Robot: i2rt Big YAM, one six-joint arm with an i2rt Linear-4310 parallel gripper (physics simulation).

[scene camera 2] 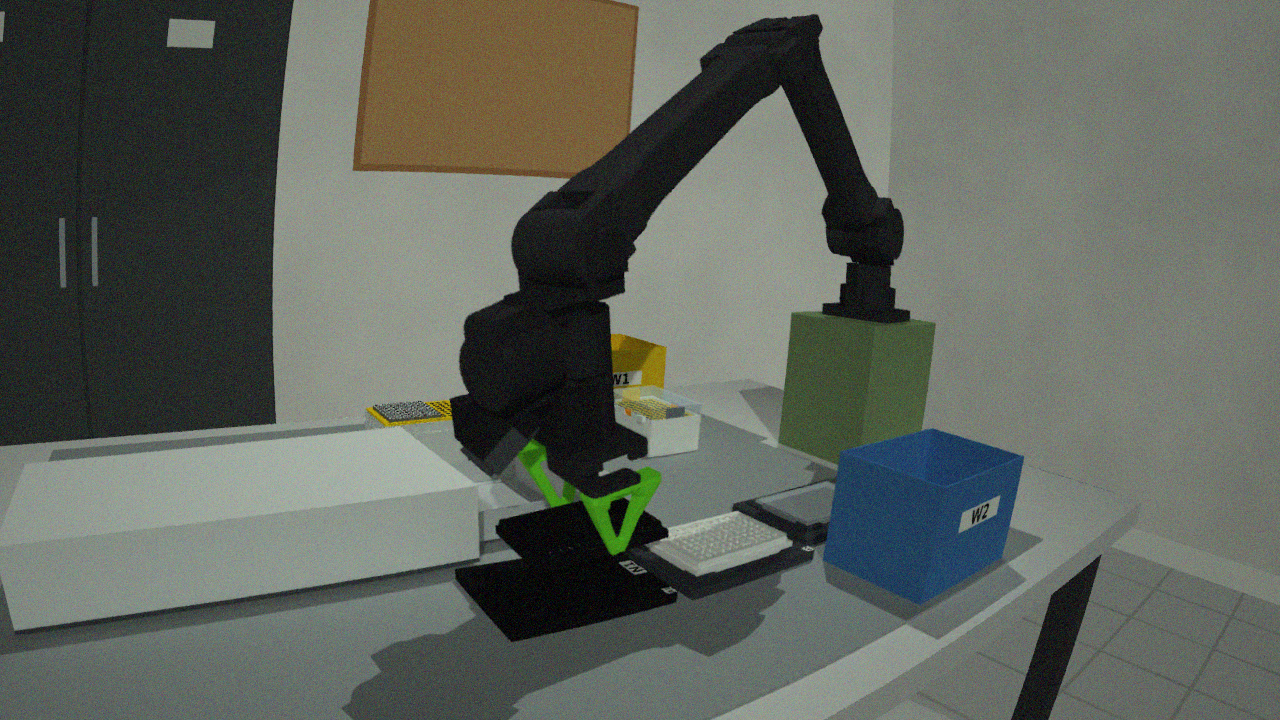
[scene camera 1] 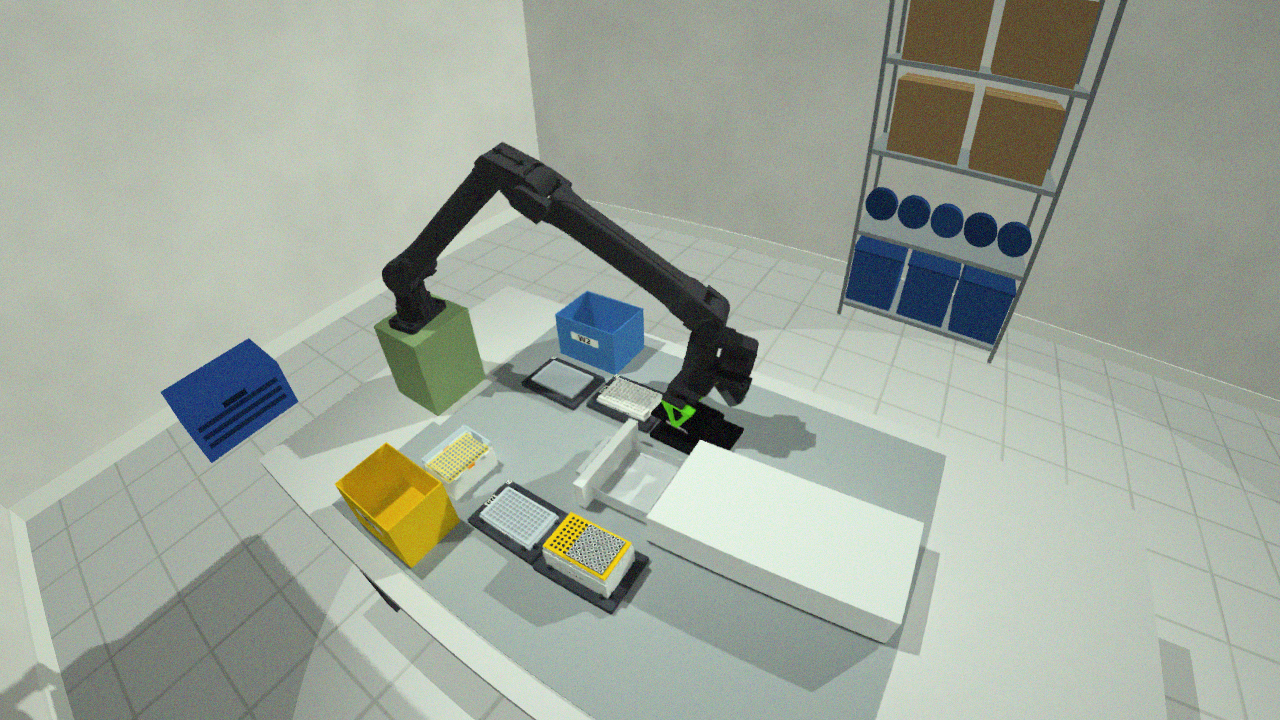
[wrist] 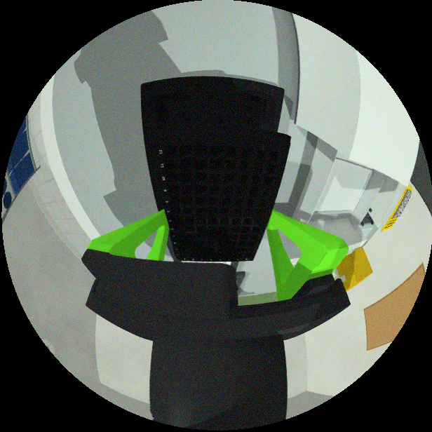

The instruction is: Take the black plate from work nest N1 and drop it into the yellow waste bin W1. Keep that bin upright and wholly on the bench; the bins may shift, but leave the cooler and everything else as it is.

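Frame: origin at the arm's base, x back, y right, z up, level; millimetres.
Seen in the pictures: gripper, between the fingertips: (scene camera 2: 589,532) (scene camera 1: 684,413); arm's base, origin of its link: (scene camera 2: 866,317) (scene camera 1: 418,316).
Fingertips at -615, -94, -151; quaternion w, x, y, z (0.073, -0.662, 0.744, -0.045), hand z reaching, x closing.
Note:
Offsets run from my fingertips to a thing's top centre, as dx, dy, dz. "spot": to the spot under its first point.
The black plate @(-9, +2, +18) (scene camera 1: 707,414) (scene camera 2: 537,530) (wrist: 225,185) is raised a little above work nest N1 @(-30, -3, -36) (scene camera 1: 729,433) (scene camera 2: 554,608) (wrist: 210,97), roughly level and slightly offset from it. My gripper (scene camera 1: 677,420) (scene camera 2: 589,526) (wrist: 217,214) is shut on the plate, with one green finger at each long side. The yellow waste bin W1 @(+395, +450, +66) (scene camera 1: 427,526) (scene camera 2: 646,360) (wrist: 357,267) stands upright on the bench, on the opposite side from N1; the arm partly hides it in scene camera 2.
A white-plate nest @(spot: +142, -30, -29) (scene camera 1: 629,397) (scene camera 2: 725,544) adjoins N1. A long white housing @(spot: -270, +220, +30) (scene camera 1: 787,528) (scene camera 2: 241,501) has an open drawer @(spot: +83, +183, -1) (scene camera 1: 608,463). A clear-lidded box @(spot: +344, +310, +16) (scene camera 1: 460,459), yellow-topped rack @(+26, +369, +23) (scene camera 1: 588,548) and pale plate @(+193, +345, -27) (scene camera 1: 519,514) stand near W1. Blue bin W2 @(+298, -189, +66) (scene camera 1: 617,344) (scene camera 2: 895,528) stands farther back.

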